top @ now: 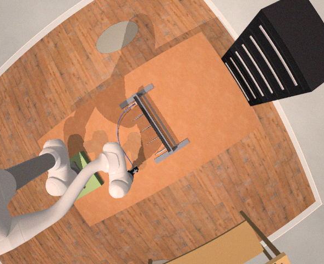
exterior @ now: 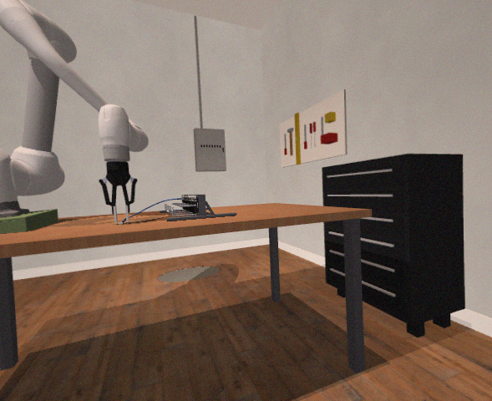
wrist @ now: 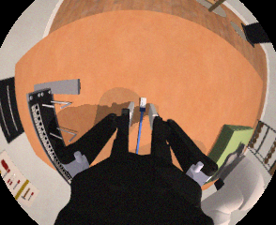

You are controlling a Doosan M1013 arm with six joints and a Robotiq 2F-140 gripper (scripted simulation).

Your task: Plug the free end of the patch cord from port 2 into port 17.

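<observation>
Right now my hand is 10 mm to the left of the pale plug and 30 mm above it.
</observation>
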